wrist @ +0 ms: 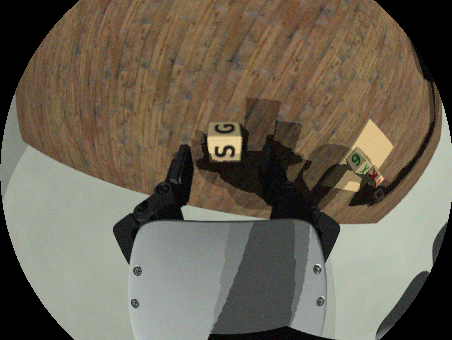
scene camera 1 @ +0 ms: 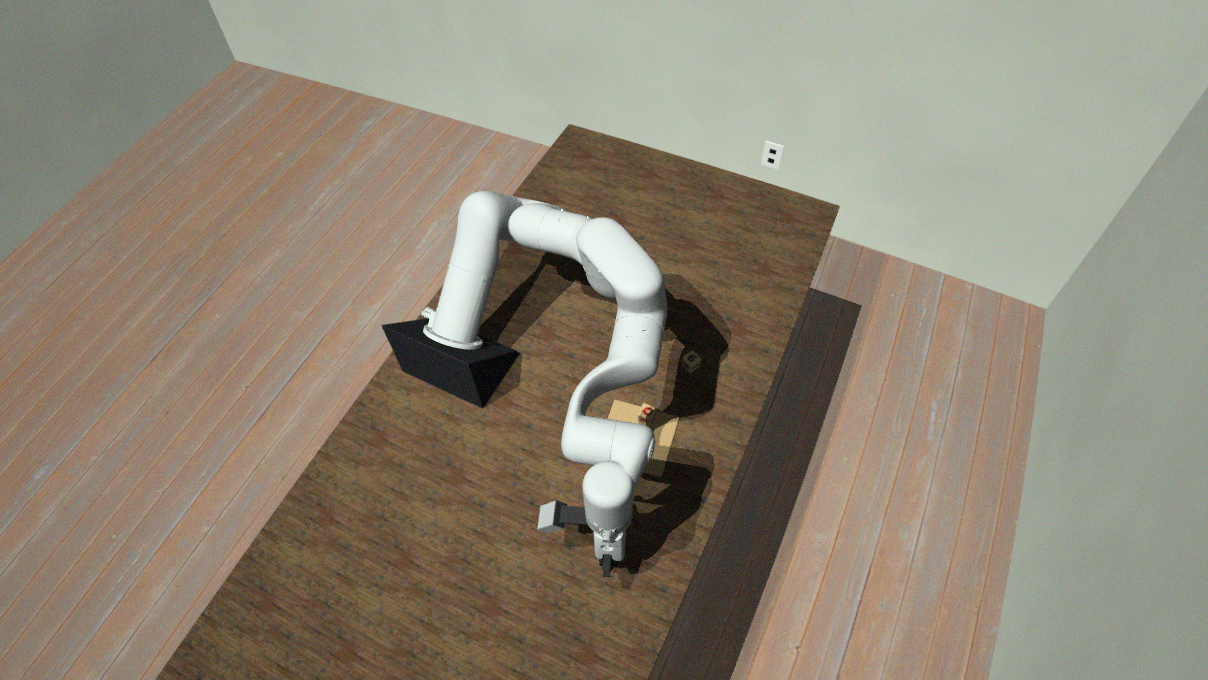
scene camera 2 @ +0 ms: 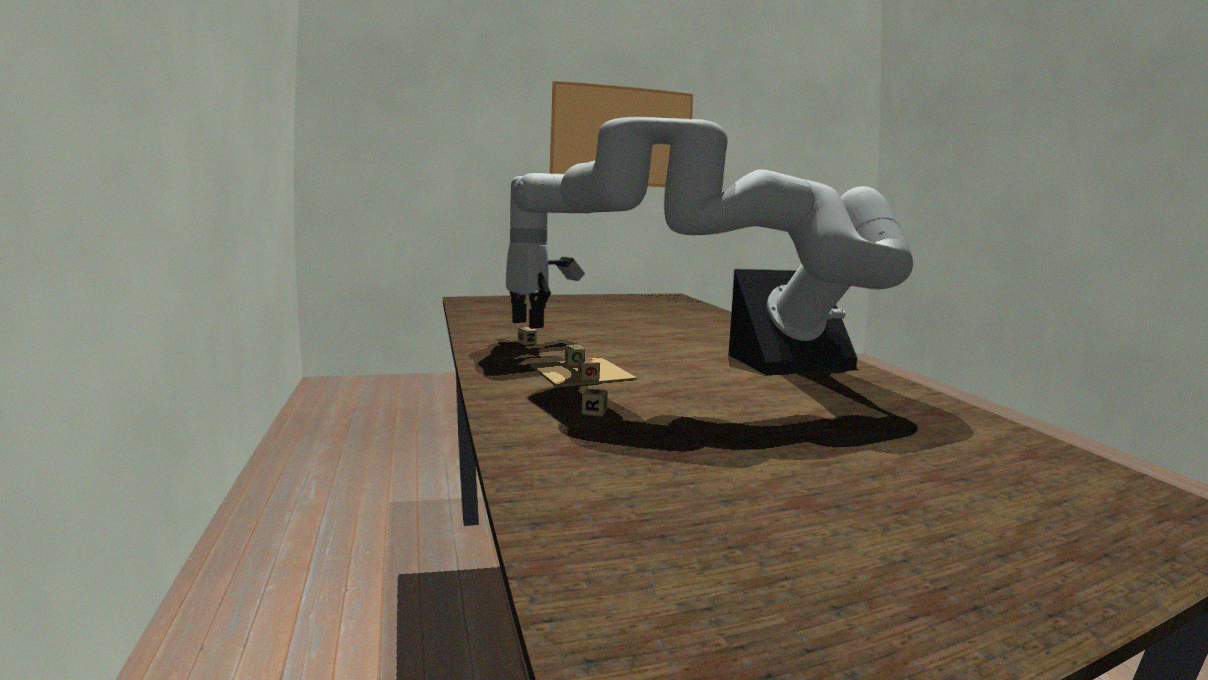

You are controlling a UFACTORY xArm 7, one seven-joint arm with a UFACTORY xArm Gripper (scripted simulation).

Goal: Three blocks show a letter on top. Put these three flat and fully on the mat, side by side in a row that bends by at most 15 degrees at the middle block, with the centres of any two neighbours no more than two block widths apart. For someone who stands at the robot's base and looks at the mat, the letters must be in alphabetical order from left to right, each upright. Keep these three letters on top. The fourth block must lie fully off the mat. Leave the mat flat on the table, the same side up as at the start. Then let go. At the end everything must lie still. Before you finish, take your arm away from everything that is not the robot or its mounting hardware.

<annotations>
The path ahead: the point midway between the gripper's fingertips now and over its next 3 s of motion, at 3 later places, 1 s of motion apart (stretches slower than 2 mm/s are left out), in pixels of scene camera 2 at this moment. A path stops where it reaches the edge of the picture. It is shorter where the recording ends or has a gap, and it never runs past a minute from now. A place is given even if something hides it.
My gripper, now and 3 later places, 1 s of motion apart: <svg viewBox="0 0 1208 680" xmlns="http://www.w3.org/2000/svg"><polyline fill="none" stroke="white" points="527,325 527,335 527,341 527,295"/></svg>
</annotations>
